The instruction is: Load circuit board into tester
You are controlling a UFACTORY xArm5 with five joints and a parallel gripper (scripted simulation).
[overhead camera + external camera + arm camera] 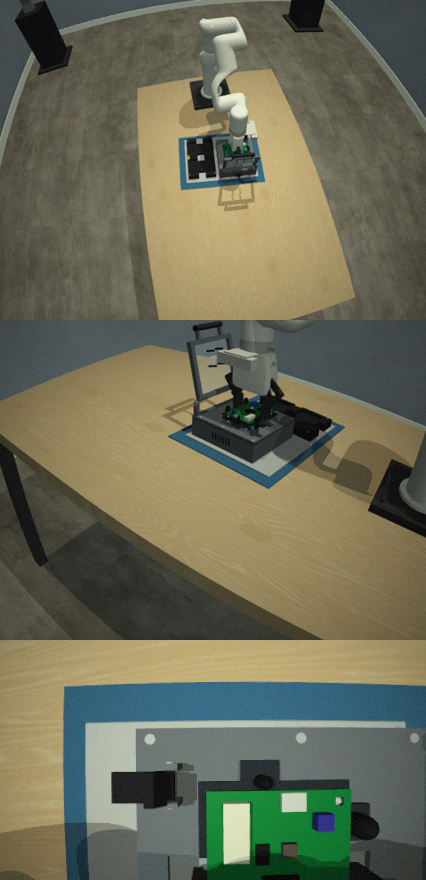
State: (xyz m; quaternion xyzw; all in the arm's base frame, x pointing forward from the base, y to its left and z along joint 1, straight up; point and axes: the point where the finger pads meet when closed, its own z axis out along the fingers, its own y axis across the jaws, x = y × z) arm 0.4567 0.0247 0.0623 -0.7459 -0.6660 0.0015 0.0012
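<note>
Now: hand right at the green circuit board. The rest, counted from my hand: black nest: 1 cm ahead, 1 cm to the left, 1 cm below; clear lid: 12 cm ahead, 1 cm to the right, 10 cm above.
</note>
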